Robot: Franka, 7 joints.
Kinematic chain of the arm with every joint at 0, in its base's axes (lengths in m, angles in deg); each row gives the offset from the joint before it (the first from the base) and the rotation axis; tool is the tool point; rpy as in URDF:
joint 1: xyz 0 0 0.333 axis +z
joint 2: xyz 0 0 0 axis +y
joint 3: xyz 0 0 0.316 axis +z
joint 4: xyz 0.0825 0 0 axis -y
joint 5: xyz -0.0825 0 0.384 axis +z
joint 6: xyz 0 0 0 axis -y
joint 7: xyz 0.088 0 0 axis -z
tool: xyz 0 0 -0.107 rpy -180 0 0
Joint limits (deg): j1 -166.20..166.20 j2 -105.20..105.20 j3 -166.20..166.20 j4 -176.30..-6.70 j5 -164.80..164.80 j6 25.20..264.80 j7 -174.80..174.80
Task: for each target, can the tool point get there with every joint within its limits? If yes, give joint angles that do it. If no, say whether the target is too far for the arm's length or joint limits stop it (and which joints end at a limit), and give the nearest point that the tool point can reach.
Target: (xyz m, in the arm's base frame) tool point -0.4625 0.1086 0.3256
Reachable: yes | joints 80.59 -0.13 76.07 -141.06 -80.65 178.23 67.85
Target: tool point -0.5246 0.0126 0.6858
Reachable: yes | joints -51.97 -6.37 -140.96 -85.81 72.92 58.75 90.92
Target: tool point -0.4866 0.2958 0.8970
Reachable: yes | joints -59.86 -36.89 -106.05 -50.77 -7.06 212.39 -147.58
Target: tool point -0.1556 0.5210 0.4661
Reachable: yes | joints 76.21 14.73 17.47 -114.46 98.91 54.16 -29.00
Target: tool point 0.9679 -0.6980 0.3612
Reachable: no: too far | nearest point 0.6956 -0.5017 0.3533 | short by 0.336 m
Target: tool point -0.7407 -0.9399 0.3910
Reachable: no: too far | nearest point -0.5304 -0.6730 0.3745 | short by 0.340 m
